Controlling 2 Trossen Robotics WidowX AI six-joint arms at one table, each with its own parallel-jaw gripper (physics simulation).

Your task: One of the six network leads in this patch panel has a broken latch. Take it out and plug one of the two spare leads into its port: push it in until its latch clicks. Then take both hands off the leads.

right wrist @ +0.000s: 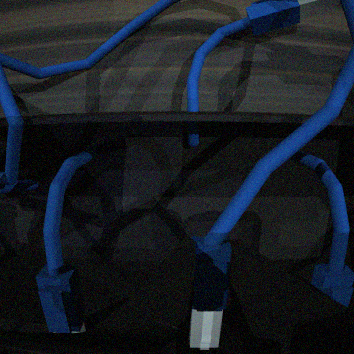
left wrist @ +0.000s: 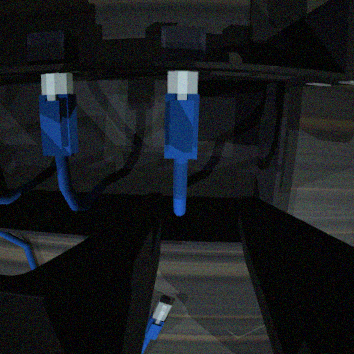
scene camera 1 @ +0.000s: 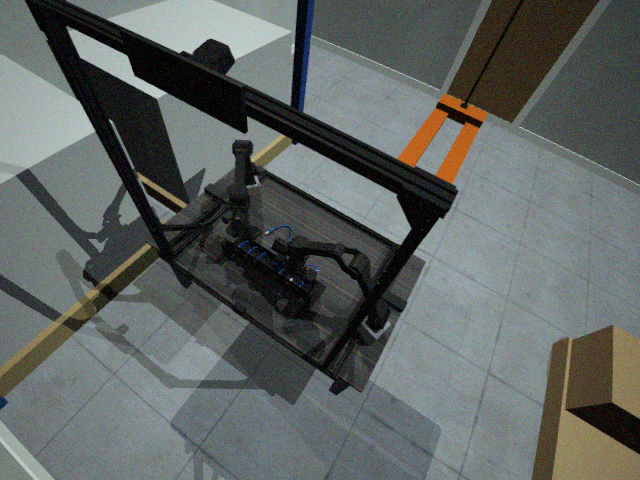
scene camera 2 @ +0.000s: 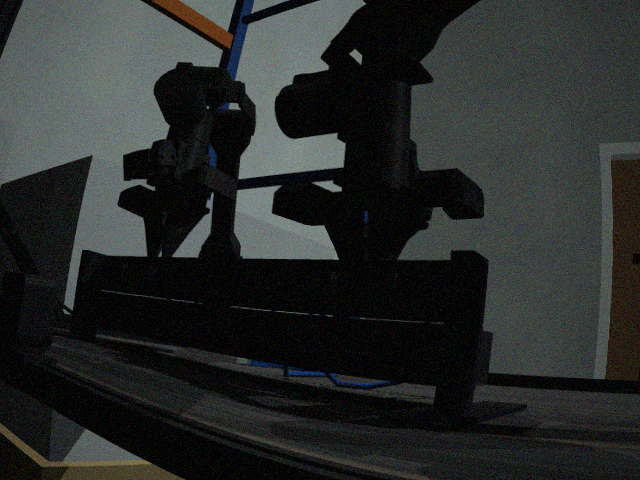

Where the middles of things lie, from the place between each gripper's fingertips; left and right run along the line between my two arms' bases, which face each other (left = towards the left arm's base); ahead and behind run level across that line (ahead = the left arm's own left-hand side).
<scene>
Right now my right hand is 10 cm to the right of the dark panel wall (scene camera 2: 409, 352), 8 cm past it and 4 cm above it.
The dark panel wall lies 18 cm to the right of my left hand, 7 cm below it and 1 cm ahead of it.
</scene>
